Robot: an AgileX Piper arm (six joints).
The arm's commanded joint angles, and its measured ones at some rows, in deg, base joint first. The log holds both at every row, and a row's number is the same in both.
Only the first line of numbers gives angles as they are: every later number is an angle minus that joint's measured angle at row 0.
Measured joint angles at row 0: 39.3 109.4 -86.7 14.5 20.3 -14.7
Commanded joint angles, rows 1 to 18: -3.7 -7.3 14.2 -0.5 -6.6 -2.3; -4.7 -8.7 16.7 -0.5 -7.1 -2.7; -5.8 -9.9 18.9 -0.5 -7.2 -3.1; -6.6 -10.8 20.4 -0.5 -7.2 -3.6; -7.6 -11.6 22.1 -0.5 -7.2 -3.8; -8.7 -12.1 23.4 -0.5 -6.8 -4.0; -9.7 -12.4 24.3 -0.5 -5.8 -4.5; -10.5 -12.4 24.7 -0.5 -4.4 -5.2; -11.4 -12.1 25.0 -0.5 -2.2 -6.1; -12.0 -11.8 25.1 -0.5 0.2 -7.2; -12.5 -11.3 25.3 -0.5 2.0 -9.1; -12.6 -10.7 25.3 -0.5 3.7 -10.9; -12.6 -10.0 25.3 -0.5 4.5 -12.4; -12.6 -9.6 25.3 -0.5 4.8 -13.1; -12.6 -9.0 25.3 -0.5 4.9 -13.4; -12.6 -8.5 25.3 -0.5 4.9 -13.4; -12.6 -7.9 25.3 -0.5 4.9 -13.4; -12.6 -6.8 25.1 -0.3 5.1 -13.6
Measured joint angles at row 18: -12.3 -9.1 25.2 -0.3 4.4 -11.7
